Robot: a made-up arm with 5 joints. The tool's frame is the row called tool.
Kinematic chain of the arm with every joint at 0, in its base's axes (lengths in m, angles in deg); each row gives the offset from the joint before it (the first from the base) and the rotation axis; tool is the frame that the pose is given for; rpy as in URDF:
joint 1: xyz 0.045 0 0.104 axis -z
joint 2: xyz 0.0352 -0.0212 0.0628 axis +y
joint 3: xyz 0.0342 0 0.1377 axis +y
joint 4: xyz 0.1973 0 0.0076 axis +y
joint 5: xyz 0.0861 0.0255 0 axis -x
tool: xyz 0 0 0 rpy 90 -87.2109 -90
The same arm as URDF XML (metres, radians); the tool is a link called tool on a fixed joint. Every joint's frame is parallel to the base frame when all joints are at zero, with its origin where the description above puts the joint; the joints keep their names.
<robot name="arm">
<joint name="joint 1" type="continuous"><parent link="base"/><child link="link1"/><origin xyz="0.045 0 0.104"/><axis xyz="0 0 -1"/></joint>
<joint name="joint 2" type="continuous"><parent link="link1"/><child link="link2"/><origin xyz="0.0352 -0.0212 0.0628"/><axis xyz="0 1 0"/></joint>
<joint name="joint 3" type="continuous"><parent link="link2"/><child link="link3"/><origin xyz="0.0342 0 0.1377"/><axis xyz="0 1 0"/></joint>
<joint name="joint 4" type="continuous"><parent link="link3"/><child link="link4"/><origin xyz="0.1973 0 0.0076"/><axis xyz="0 1 0"/></joint>
<joint name="joint 5" type="continuous"><parent link="link4"/><child link="link5"/><origin xyz="0.0861 0.0255 0"/><axis xyz="-1 0 0"/></joint>
<joint name="tool_fixed" type="fixed"><parent link="link5"/><child link="tool"/><origin xyz="0 0 0" rpy="1.5708 -1.5221 -1.5708"/></joint>
<link name="base"/>
<link name="link1"/>
<link name="link2"/>
<link name="link3"/>
<link name="link4"/>
<link name="link5"/>
<link name="tool"/>
</robot>

